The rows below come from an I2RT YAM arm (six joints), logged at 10 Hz.
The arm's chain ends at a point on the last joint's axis. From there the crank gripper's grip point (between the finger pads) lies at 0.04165 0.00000 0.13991 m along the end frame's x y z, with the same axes.
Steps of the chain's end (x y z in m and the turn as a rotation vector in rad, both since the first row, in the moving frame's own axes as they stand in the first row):
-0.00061, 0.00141, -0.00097, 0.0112, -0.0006, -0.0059
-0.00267, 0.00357, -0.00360, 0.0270, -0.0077, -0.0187
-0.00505, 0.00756, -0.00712, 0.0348, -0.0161, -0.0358
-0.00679, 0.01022, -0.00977, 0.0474, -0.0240, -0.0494
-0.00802, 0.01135, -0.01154, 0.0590, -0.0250, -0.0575
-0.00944, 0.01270, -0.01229, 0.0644, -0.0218, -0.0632
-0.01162, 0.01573, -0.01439, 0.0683, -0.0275, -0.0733
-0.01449, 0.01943, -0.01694, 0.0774, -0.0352, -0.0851
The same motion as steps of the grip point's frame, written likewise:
-0.00070, -0.00040, -0.00096, 0.0112, -0.0006, -0.0059
-0.00379, -0.00098, -0.00335, 0.0270, -0.0077, -0.0187
-0.00742, 0.00123, -0.00658, 0.0348, -0.0161, -0.0358
-0.01037, 0.00160, -0.00902, 0.0474, -0.0240, -0.0494
-0.01183, 0.00078, -0.01086, 0.0590, -0.0250, -0.0575
-0.01286, 0.00114, -0.01179, 0.0644, -0.0218, -0.0632
-0.01594, 0.00325, -0.01373, 0.0683, -0.0275, -0.0733
-0.02004, 0.00524, -0.01612, 0.0774, -0.0352, -0.0851

